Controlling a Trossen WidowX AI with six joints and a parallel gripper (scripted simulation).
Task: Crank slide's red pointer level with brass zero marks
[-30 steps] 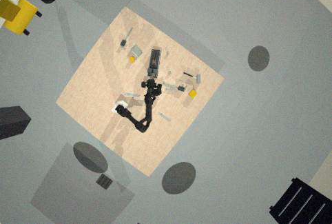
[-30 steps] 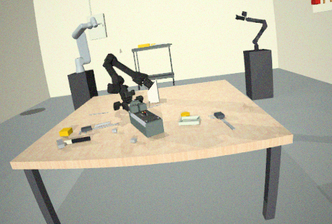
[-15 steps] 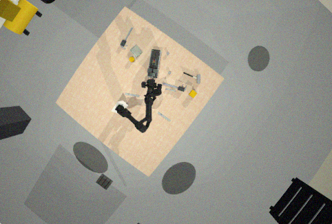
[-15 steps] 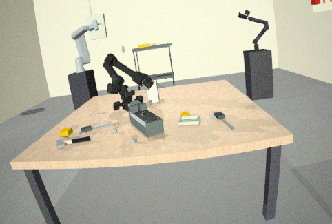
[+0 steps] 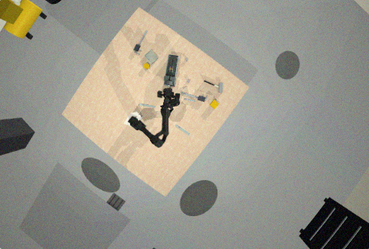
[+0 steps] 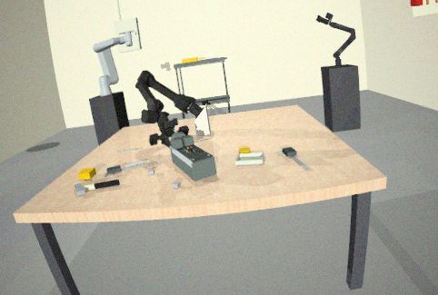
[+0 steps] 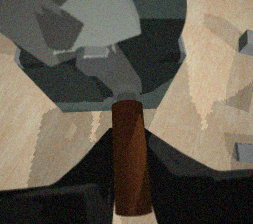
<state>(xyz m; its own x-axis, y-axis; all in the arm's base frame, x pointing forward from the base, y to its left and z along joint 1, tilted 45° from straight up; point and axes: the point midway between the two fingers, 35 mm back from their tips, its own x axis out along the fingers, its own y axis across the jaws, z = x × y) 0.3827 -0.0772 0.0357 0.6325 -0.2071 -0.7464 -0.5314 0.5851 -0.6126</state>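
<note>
My gripper tip is 4 cm below the crank. From my gripper tip the other things lie so: red pointer: 15 cm ahead, 10 cm to the left, 5 cm above; brown crank handle: 1 cm behind, 1 cm to the right, 3 cm above; yellow disc: 2 cm ahead, 30 cm to the left, 3 cm below.
</note>
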